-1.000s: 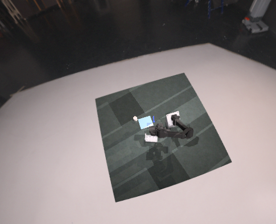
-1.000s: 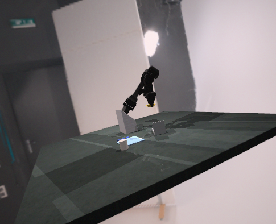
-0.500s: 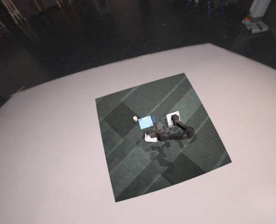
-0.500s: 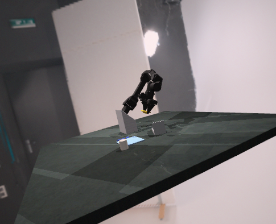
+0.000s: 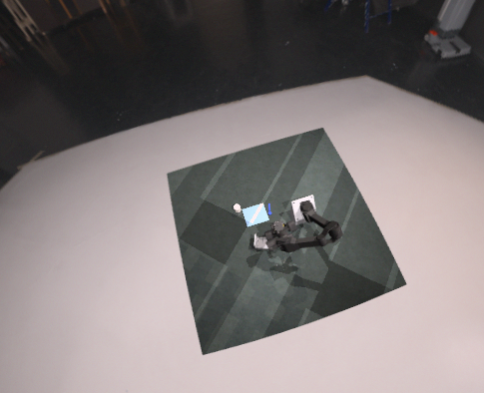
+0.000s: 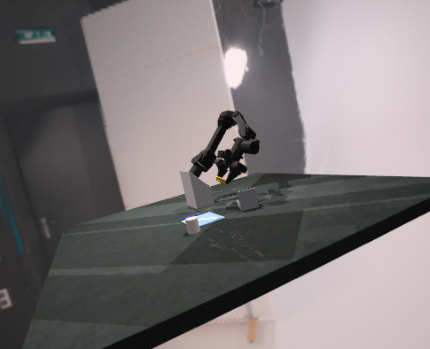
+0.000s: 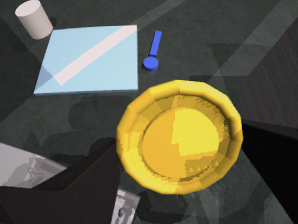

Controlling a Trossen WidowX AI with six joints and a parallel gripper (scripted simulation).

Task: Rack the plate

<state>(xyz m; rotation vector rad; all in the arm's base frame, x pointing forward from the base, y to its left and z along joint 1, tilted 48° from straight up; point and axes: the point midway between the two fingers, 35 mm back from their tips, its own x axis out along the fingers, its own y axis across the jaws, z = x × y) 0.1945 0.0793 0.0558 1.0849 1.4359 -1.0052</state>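
Right now the dish rack is 10 cm ahead of my gripper tip, 9 cm below it and 5 cm to the left of it. Round my gripper tip: blue utensil: 16 cm to the right, 11 cm below, 1 cm ahead; yellow plate: 1 cm above; placemat: 16 cm to the right, 11 cm below, 11 cm ahead.
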